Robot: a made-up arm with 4 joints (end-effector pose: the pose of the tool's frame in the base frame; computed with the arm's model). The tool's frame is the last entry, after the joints. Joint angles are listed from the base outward.
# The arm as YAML. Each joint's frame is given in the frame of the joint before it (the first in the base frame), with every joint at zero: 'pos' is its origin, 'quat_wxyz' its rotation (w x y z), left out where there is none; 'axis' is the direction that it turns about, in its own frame. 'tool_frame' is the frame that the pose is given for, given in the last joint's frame.
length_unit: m
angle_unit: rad
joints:
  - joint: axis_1
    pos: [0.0, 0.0, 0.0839]
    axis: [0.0, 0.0, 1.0]
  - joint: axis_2
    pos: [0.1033, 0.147, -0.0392]
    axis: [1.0, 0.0, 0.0]
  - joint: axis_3
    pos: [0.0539, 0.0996, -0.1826]
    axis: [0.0, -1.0, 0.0]
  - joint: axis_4
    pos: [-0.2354, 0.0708, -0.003]
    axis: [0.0, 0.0, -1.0]
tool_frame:
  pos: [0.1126, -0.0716, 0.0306]
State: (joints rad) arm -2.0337 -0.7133 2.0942 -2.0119
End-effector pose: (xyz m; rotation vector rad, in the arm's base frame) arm 0.0022 -0.2722 -0.4452 -1.6007 1.2524 0.7277
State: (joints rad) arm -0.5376 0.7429 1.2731 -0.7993
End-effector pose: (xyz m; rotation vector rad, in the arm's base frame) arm 0.3323 0.3624 -0.0221 -0.2476 -1.3347 -0.2518
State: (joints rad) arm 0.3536 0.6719 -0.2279 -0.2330
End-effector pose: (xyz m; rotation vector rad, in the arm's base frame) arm -0.0601 0.3272 0.0210 0.6662 0.2638 0.6383
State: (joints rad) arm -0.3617 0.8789 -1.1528 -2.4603
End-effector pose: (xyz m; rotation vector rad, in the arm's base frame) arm 0.1617 0.2306 0.3260 1.5389 -0.7746 2.1892
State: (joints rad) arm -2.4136 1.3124 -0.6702 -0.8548
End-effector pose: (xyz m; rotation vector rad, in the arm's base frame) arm 0.1266 -0.2774 0.2221 0.5032 -1.3315 -0.8625
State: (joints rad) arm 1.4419 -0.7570 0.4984 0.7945
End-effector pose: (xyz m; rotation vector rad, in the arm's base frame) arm -0.0040 -0.0381 -0.1699 0.1052 -0.8976 0.7925
